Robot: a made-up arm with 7 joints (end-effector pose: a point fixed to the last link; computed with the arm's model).
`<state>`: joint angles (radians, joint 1 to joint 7).
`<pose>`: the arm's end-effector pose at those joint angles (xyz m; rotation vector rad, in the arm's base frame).
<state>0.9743 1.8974 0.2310 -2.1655 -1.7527 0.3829 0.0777</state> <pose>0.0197 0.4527 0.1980 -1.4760 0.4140 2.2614</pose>
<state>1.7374 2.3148 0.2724 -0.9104 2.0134 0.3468 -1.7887</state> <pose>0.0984 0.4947 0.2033 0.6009 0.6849 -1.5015</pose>
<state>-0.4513 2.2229 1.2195 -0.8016 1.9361 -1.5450 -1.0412</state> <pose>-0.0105 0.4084 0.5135 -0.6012 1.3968 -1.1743</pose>
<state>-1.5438 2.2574 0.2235 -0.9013 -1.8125 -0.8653 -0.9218</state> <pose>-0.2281 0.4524 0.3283 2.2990 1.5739 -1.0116</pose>
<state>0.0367 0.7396 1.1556 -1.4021 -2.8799 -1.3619 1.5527</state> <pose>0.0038 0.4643 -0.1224 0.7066 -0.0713 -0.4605</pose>
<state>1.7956 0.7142 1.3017 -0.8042 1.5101 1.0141 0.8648</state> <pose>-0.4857 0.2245 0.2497 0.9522 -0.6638 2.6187</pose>
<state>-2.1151 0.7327 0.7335 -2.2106 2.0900 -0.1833 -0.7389</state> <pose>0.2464 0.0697 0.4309 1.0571 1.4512 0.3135</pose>
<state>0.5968 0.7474 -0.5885 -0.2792 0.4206 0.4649 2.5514</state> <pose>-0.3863 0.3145 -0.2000 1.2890 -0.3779 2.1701</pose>
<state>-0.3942 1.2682 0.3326 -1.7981 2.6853 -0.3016 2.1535</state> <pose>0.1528 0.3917 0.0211 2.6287 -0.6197 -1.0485</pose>
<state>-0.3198 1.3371 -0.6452 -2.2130 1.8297 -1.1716 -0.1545</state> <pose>0.1010 0.3310 -0.1440 -0.9323 -2.1604 0.3641</pose>
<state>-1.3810 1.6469 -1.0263 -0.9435 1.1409 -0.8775 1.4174</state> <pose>0.2536 0.5401 0.1283 -1.0783 -2.3712 -0.0801</pose>
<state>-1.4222 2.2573 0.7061 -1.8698 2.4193 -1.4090 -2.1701</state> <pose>-0.1322 0.2882 0.3699 -0.7490 1.6827 -1.1486</pose>
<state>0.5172 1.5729 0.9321 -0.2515 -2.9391 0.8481 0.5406</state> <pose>-0.1263 0.5303 0.1133 2.0920 1.7843 -1.5126</pose>
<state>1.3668 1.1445 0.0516 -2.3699 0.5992 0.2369 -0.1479</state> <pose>-0.3677 0.3373 0.0331 -0.0434 -0.5545 -0.5478</pose>
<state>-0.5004 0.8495 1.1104 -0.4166 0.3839 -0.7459 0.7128</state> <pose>0.2951 0.4108 -0.2664 0.2447 -2.4940 1.4841</pose>
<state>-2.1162 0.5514 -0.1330 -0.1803 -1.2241 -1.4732 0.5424</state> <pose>0.5452 0.0931 0.4080 -0.3054 2.1021 2.1903</pose>
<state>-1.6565 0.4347 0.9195 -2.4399 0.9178 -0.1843 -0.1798</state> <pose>0.3971 0.0596 0.3100 0.4352 1.8191 -0.2348</pose>
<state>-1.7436 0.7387 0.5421 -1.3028 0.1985 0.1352 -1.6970</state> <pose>0.4767 0.1720 0.3214 2.2131 -1.8916 0.1871</pose>
